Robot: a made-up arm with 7 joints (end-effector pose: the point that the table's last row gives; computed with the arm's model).
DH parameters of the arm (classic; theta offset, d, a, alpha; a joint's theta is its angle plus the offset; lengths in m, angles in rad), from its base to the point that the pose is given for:
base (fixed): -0.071 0 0 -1.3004
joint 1: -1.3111 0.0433 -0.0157 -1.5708
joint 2: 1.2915 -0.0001 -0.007 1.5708
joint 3: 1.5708 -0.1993 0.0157 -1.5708
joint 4: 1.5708 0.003 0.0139 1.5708
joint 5: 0 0.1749 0.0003 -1.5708
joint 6: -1.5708 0 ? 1.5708
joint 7: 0 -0.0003 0 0
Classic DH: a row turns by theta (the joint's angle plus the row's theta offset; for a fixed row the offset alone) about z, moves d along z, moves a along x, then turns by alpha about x.
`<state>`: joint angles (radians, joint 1 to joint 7).
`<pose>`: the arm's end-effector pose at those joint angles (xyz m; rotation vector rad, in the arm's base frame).
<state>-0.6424 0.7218 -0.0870 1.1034 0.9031 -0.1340 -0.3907</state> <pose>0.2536 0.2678 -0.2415 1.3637 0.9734 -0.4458</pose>
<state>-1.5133 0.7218 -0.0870 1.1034 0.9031 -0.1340 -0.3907</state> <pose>0.4008 0.1800 0.0369 1.4234 0.1143 -0.0433</pose>
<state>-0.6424 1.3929 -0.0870 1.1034 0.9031 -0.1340 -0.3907</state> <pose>0.1956 0.4071 -0.0294 1.7639 1.2199 0.1312</pose>
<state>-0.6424 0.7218 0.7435 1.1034 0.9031 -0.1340 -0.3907</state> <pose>0.2214 0.3327 -0.2021 0.7968 0.7800 0.1764</pose>
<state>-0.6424 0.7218 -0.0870 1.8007 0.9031 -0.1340 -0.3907</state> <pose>0.1225 0.3077 -0.2928 0.9763 1.6634 -0.4706</pose>
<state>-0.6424 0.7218 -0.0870 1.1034 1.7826 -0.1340 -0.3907</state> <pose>0.2511 0.2690 -0.2444 2.1599 1.2086 -0.7667</pose>
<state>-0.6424 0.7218 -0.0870 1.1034 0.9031 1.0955 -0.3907</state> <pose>0.2205 0.2942 -0.2252 1.1272 1.8391 0.6323</pose>
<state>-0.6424 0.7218 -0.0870 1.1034 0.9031 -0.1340 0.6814</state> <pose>0.2536 0.2678 -0.2415 1.6634 0.1398 0.3672</pose>
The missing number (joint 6, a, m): 0.0393
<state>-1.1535 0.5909 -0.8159 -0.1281 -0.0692 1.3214 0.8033</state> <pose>0.3022 -0.0261 -0.0668 1.1979 -0.0331 0.4892</pose>
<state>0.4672 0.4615 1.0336 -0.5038 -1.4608 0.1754 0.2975</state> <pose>0.0429 0.2713 -0.0701 -0.5069 -0.2364 0.7367</pose>
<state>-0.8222 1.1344 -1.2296 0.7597 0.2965 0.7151 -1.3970</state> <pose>0.2532 0.2879 -0.1890 0.8716 2.2458 -0.5303</pose>
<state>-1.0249 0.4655 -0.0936 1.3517 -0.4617 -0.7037 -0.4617</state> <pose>0.3425 0.1676 -0.1992 0.1345 -0.1636 -0.2276</pose>
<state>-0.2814 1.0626 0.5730 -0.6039 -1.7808 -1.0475 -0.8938</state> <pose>0.1524 0.1956 0.0678 -0.0503 -1.9195 -0.8733</pose>
